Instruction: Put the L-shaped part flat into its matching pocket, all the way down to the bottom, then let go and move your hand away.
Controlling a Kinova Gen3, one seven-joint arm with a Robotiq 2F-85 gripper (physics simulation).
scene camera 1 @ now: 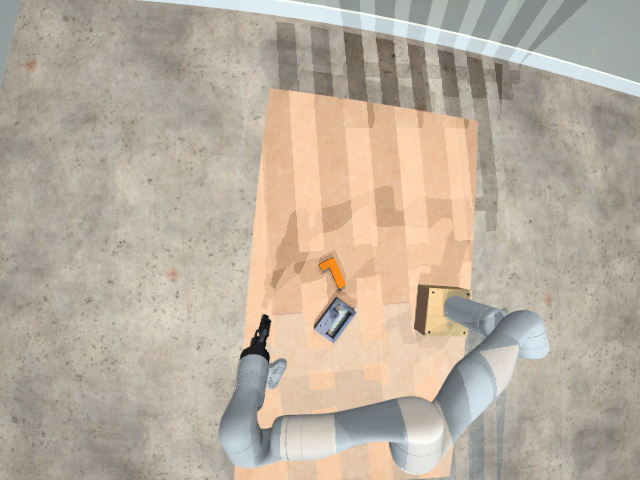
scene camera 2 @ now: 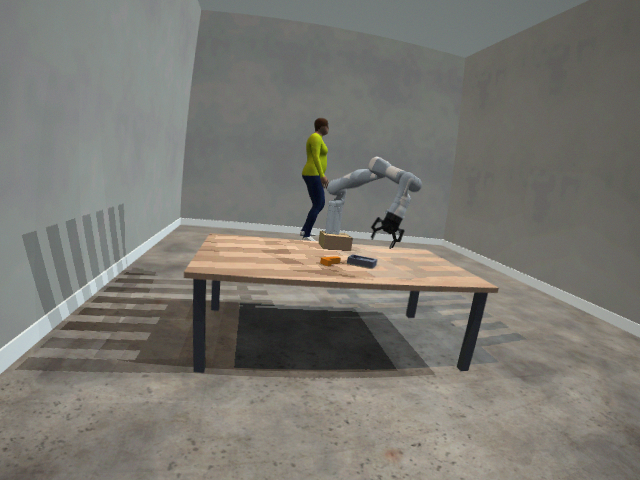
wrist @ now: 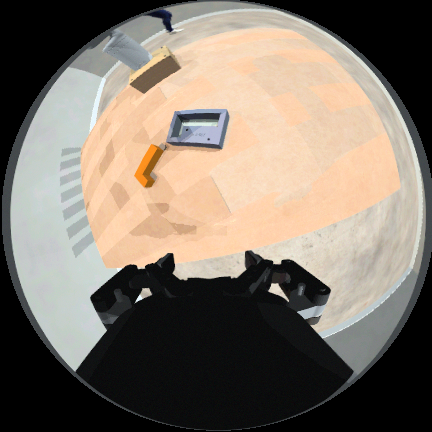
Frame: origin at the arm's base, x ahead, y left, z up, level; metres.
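Where they show: gripper, fingertip midpoint: (scene camera 1: 260, 327) (scene camera 2: 380, 244) (wrist: 209, 259); arm's base, origin of the base link: (scene camera 1: 454, 308) (scene camera 2: 332, 233) (wrist: 142, 62).
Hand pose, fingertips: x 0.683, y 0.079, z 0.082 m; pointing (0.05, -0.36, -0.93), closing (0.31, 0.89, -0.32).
Observation:
Things, the pixels of their top centre, and the offset from my fingertips. Level surfaces: height alone.
- orange L-shaped part, middle of its top: (wrist: 146, 164) (scene camera 1: 332, 274) (scene camera 2: 332, 258) dx -0.228, dy -0.163, dz -0.136 m
- blue-grey block, middle of its top: (wrist: 193, 124) (scene camera 1: 335, 321) (scene camera 2: 362, 257) dx -0.252, dy +0.004, dz -0.129 m
- wooden table, its level: dz -0.166 m
The orange L-shaped part (scene camera 1: 336, 275) (scene camera 2: 329, 260) (wrist: 149, 163) lies flat on the table, outside the pocket and close to one corner of the block. The blue-grey block (scene camera 1: 324, 323) (scene camera 2: 361, 262) (wrist: 212, 136) with the light-floored L-shaped pocket sits flat on the table beside it. The pocket holds no part. My gripper (scene camera 1: 265, 317) (scene camera 2: 381, 241) (wrist: 209, 259) is open and empty. It hangs above the table near its edge, to the left of the block in scene camera 1, well away from the part.
The wooden table (scene camera 1: 330, 155) (scene camera 2: 248, 268) (wrist: 310, 175) carries everything. A wooden box (scene camera 1: 433, 315) (scene camera 2: 336, 241) (wrist: 156, 75) stands under the arm's base. A person (scene camera 2: 314, 155) in a yellow top stands behind the table near the arm; dark-clad legs (wrist: 165, 20) show in the wrist view.

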